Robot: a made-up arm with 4 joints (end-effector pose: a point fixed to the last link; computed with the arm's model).
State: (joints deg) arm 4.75 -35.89 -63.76 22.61
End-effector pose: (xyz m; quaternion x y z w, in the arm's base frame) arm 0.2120 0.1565 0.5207 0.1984 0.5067 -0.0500 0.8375
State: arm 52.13 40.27 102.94 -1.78
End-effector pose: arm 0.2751 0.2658 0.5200 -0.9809 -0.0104 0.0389 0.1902
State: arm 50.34 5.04 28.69 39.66
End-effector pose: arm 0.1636 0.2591 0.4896 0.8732 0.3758 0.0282 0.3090
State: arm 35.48 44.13 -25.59 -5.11
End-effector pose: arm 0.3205 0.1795 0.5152 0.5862 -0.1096 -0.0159 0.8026
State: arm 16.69 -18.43 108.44 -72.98
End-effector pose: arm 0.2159 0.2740 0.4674 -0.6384 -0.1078 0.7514 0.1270
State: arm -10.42 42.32 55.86 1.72
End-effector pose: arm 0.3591 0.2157 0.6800 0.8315 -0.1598 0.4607 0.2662
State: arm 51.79 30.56 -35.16 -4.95
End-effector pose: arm 0.2489 0.1887 0.4623 0.5092 0.1297 -0.1127 0.8433
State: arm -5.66 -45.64 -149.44 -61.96
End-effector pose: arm 0.2920 0.2335 0.6061 -0.3888 -0.1935 0.3559 0.8275
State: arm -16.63 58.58 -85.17 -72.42
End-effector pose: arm 0.2244 0.1276 0.7481 0.0172 -0.9578 -0.1131 0.2638
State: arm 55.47 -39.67 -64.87 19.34
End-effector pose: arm 0.0920 0.1704 0.5167 0.1502 0.8291 -0.0426 0.5369
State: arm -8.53 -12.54 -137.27 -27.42
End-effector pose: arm 0.3149 0.1817 0.6461 -0.4210 -0.2017 0.0229 0.8841
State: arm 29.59 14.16 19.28 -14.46
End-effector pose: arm 0.2804 0.2091 0.4728 0.8167 0.0287 -0.1806 0.5473
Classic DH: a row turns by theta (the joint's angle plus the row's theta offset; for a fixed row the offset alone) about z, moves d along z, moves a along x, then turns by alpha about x. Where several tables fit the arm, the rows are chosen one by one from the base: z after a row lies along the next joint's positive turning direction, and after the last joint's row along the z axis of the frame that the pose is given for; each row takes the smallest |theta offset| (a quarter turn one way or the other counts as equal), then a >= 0, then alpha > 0; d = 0 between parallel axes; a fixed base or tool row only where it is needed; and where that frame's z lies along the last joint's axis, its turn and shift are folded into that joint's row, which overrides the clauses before.
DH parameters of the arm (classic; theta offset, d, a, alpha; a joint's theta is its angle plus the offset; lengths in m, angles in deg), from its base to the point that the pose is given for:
base (fixed): -7.44 0.6147 0.1224 -80.62
joint 1: 71.87 0.566 0.0199 168.81
joint 2: -14.16 0.3546 0.0787 -84.19
joint 3: 83.71 0.0344 -0.0443 -85.26
joint 4: -86.91 -0.0436 0.056 90
tool (fixed): 0 -0.035 0 0

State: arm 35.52 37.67 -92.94 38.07
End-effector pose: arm 0.2684 0.1667 0.5190 0.0603 0.2953 -0.0563 0.9518
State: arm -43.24 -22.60 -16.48 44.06
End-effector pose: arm 0.2911 0.1760 0.6030 0.4919 0.1461 0.2485 0.8215
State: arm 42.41 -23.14 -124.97 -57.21
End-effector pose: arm 0.2547 0.2188 0.5299 -0.1516 0.0126 0.2769 0.9488
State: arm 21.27 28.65 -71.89 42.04
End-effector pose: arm 0.2832 0.1700 0.5256 0.2060 0.2798 0.0256 0.9373
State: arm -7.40 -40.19 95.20 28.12
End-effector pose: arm 0.2442 0.2342 0.5776 -0.9990 -0.0187 -0.0299 0.0266
